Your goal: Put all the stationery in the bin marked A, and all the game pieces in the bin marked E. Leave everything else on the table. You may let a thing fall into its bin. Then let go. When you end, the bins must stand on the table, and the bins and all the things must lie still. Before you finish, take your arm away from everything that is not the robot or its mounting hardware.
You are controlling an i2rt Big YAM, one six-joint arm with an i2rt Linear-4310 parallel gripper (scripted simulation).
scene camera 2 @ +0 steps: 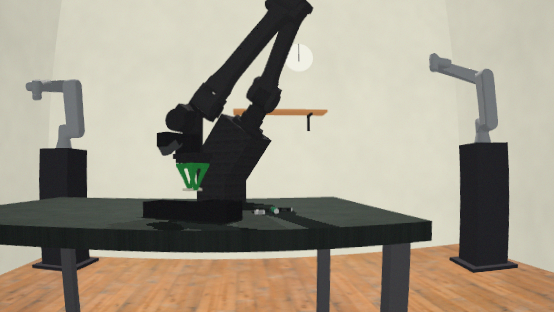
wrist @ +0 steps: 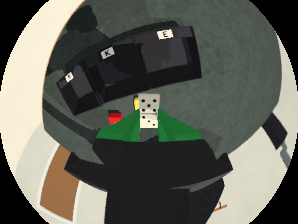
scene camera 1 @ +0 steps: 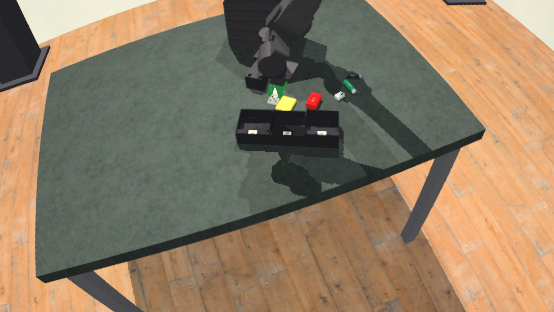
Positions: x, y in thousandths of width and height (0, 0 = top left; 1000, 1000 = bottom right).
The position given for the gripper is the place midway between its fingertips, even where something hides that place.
Observation:
In view: the gripper (scene camera 2: 347, 611) and a bin row (scene camera 1: 514, 396).
The bin row is seen too in scene camera 2 (scene camera 2: 376, 675) and in the wrist view (wrist: 555, 279). The gripper is seen too in the wrist view (wrist: 498, 502).

